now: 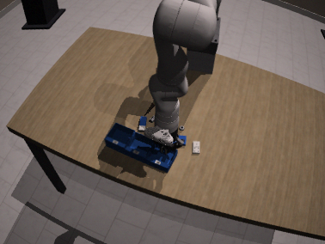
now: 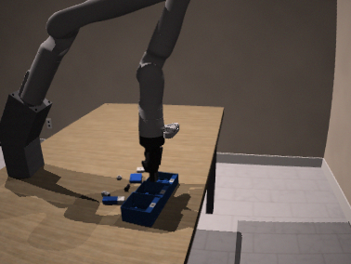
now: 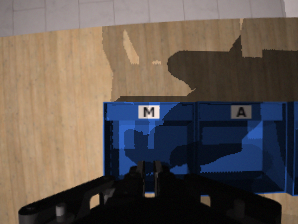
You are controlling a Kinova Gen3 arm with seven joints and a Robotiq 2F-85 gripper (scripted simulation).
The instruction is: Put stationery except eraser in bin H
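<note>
The flat blue pad is 7 cm behind my hand, 4 cm to the left of it and 3 cm below it. The rest, counted from my hand: blue three-part bin 9 cm to the right, 1 cm below; black bolt 8 cm behind, 3 cm to the right, 3 cm below; white domino 4 cm behind, 11 cm to the left, 3 cm below.
</note>
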